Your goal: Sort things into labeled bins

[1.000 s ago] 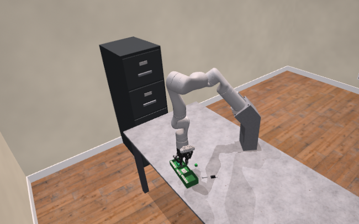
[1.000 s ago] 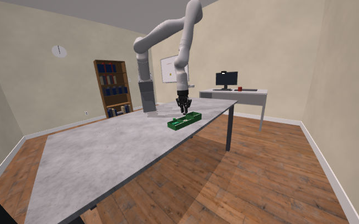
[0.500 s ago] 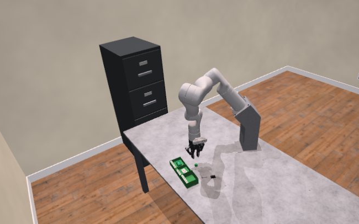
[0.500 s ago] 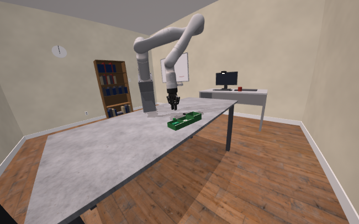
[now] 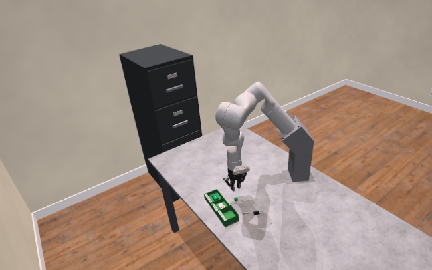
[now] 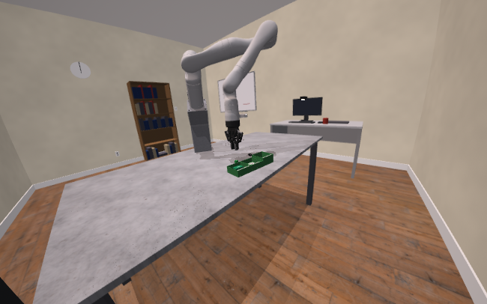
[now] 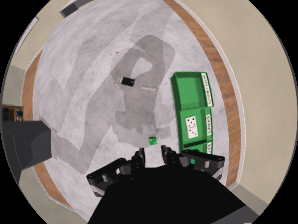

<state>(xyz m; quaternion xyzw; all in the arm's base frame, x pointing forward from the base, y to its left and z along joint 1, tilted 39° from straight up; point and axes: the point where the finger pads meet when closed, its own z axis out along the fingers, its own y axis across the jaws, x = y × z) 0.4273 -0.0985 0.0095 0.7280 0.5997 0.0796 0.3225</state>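
Right now the small green cube is 9 cm below my hand. From my hand the other things lie so: white piece 10 cm ahead, 9 cm below, 1 cm to the right; grey pin 11 cm to the left, 9 cm below, 5 cm ahead; green bin row 11 cm ahead, 7 cm below, 2 cm to the right.
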